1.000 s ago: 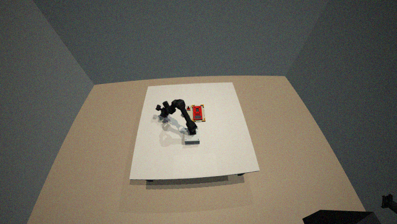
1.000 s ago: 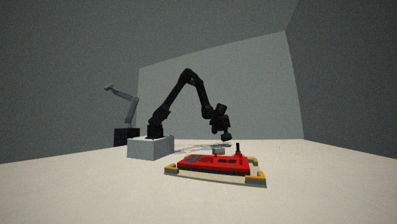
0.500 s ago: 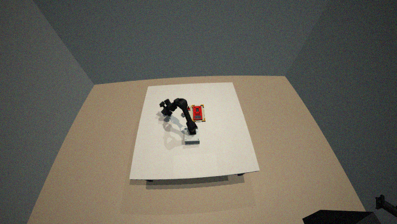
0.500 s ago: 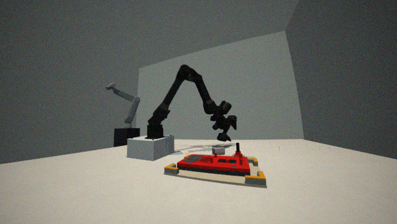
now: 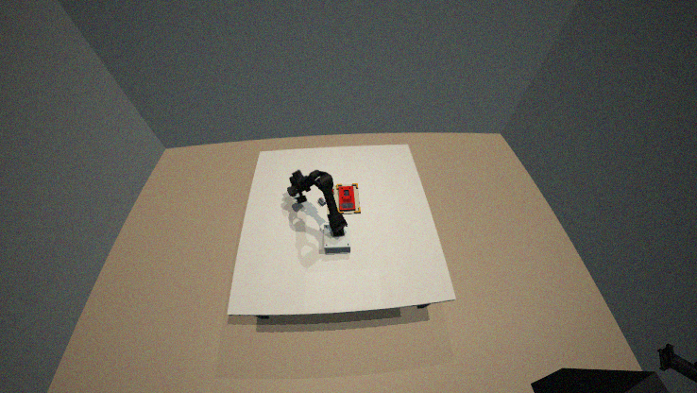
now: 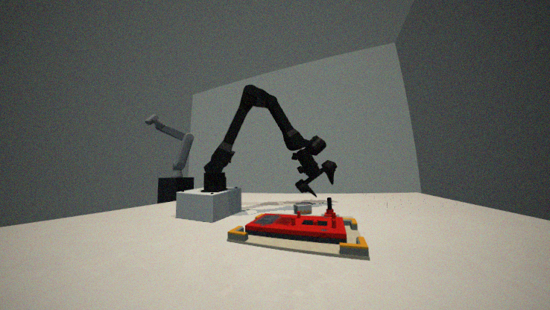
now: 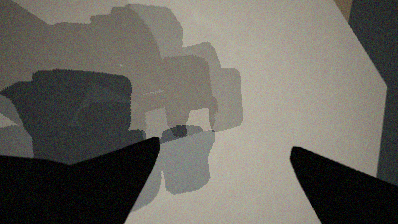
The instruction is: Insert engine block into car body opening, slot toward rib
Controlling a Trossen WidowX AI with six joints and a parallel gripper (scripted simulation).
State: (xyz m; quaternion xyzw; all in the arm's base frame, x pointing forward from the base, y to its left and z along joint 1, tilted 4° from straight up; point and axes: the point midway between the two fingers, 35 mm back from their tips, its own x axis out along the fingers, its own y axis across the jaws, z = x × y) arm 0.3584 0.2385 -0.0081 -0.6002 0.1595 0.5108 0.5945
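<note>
Now: gripper tip 180 mm to the left of the grey engine block, 90 mm past it and 40 mm above it. Round my gripper tip: beige base plate (350 mm to the right, 80 mm behind, 40 mm below).
</note>
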